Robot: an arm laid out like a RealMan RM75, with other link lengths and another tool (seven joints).
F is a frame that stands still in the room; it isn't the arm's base.
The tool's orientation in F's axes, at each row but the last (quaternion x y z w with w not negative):
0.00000 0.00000 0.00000 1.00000
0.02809 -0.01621 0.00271 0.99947
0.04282 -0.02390 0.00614 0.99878
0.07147 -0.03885 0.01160 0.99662
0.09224 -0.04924 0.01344 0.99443
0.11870 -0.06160 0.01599 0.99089
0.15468 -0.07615 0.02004 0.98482
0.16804 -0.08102 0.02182 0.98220
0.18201 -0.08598 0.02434 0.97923
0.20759 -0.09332 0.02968 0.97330
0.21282 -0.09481 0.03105 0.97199
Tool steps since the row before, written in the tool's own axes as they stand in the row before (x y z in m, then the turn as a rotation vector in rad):
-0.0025 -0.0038 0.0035 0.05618 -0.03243 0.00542
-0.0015 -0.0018 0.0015 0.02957 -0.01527 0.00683
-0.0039 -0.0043 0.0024 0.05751 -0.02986 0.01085
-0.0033 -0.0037 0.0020 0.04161 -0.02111 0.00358
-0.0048 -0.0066 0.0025 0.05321 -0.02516 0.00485
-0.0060 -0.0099 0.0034 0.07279 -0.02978 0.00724
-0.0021 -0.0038 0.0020 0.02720 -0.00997 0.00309
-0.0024 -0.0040 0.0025 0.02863 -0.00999 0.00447
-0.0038 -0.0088 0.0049 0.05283 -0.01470 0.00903
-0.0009 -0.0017 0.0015 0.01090 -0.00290 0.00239
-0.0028 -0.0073 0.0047 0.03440 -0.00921 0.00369
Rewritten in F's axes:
-0.0025 -0.0038 0.0035 0.05618 -0.03243 0.00542
-0.0015 -0.0019 0.0013 0.02943 -0.01550 0.00692
-0.0039 -0.0045 0.0018 0.05736 -0.03009 0.01103
-0.0033 -0.0040 0.0012 0.04181 -0.02067 0.00384
-0.0048 -0.0070 0.0008 0.05337 -0.02468 0.00550
-0.0059 -0.0105 0.0002 0.07272 -0.02940 0.00920
-0.0021 -0.0043 0.0004 0.02705 -0.01000 0.00415
-0.0025 -0.0046 0.0006 0.02825 -0.01046 0.00566
-0.0038 -0.0100 0.0007 0.05171 -0.01610 0.01248
-0.0010 -0.0022 0.0005 0.01057 -0.00342 0.00310
-0.0028 -0.0087 0.0007 0.03401 -0.00922 0.00633

